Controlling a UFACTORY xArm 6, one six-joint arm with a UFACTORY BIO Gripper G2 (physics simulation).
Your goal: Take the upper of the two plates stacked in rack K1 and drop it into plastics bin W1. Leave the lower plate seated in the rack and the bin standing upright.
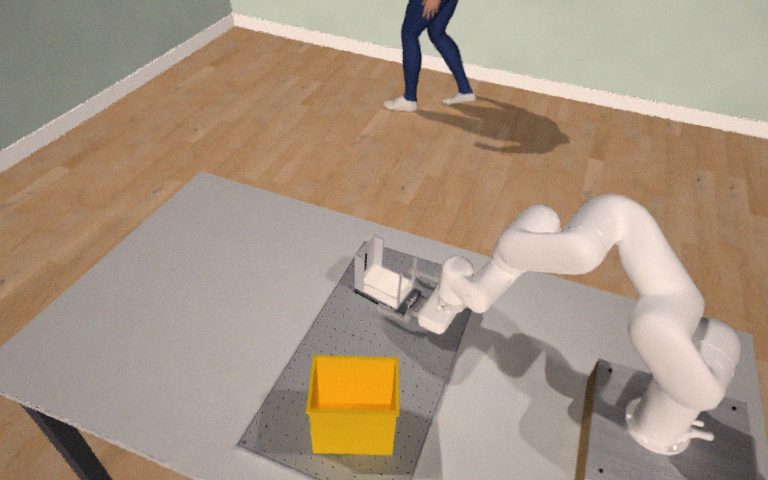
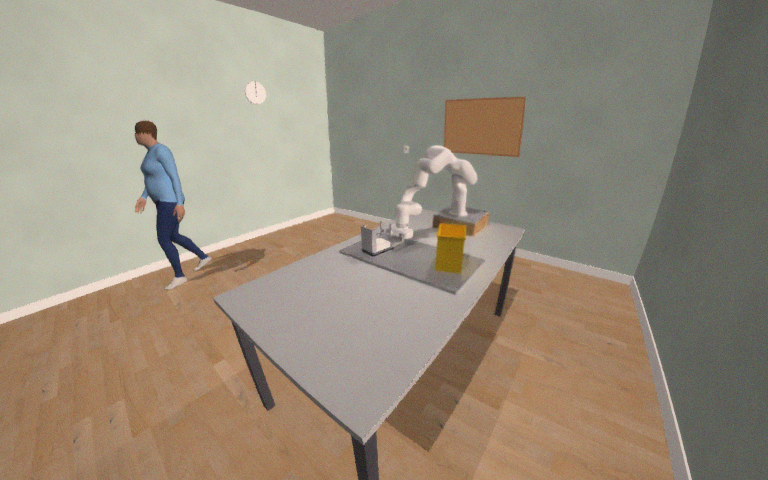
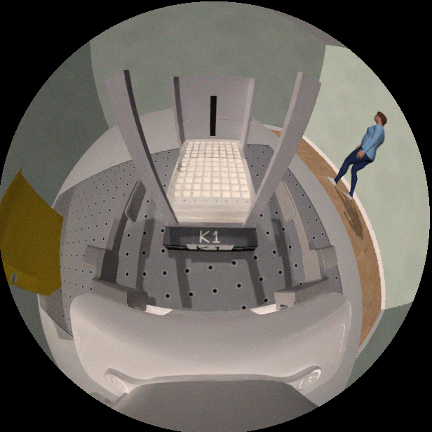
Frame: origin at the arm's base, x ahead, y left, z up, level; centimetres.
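Where they show: end effector, tool point: (image 2: 383, 241); arm's base, origin of the base link: (image 1: 655, 425) (image 2: 458, 213).
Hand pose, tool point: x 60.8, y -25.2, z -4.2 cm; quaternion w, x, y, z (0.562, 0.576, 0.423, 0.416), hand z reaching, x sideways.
Note:
Each offset is from my tool point to the centre of the thing. "*": to the spot under its first point. Level surfaces: height alone.
Rack K1 @(dx +3.9, dy -1.3, dz +3.2 cm) (image 1: 360, 272) (image 2: 368, 239) (image 3: 172, 236) is light grey with upright corner posts, a slotted back wall and a dark labelled front base. A whitish plate with a grid of square wells @(* dx +4.1, dy -2.9, dz +0.3 cm) (image 1: 388, 278) (image 3: 212, 172) lies flat on top of the stack between its posts. The lower plate's edge is hard to separate from the upper one's. My gripper (image 1: 399, 289) (image 3: 211, 201) is wide open, with one finger on each side of the rack, apart from the plates. Bin W1 @(dx +1.5, dy +38.9, dz +4.8 cm) (image 1: 352, 434) (image 2: 450, 254) (image 3: 32, 240) is yellow and stands upright; its visible interior shows no plate.
The rack and bin stand on a dark perforated board @(dz -4.2 cm) (image 1: 334, 333) (image 2: 407, 263) on the grey table @(dz -5.4 cm) (image 1: 186, 294) (image 2: 339, 322). The arm's base stands on a wood-sided block (image 1: 586, 418) (image 2: 460, 225). A person (image 1: 416, 56) (image 2: 161, 181) (image 3: 367, 145) is on the floor beyond the table.

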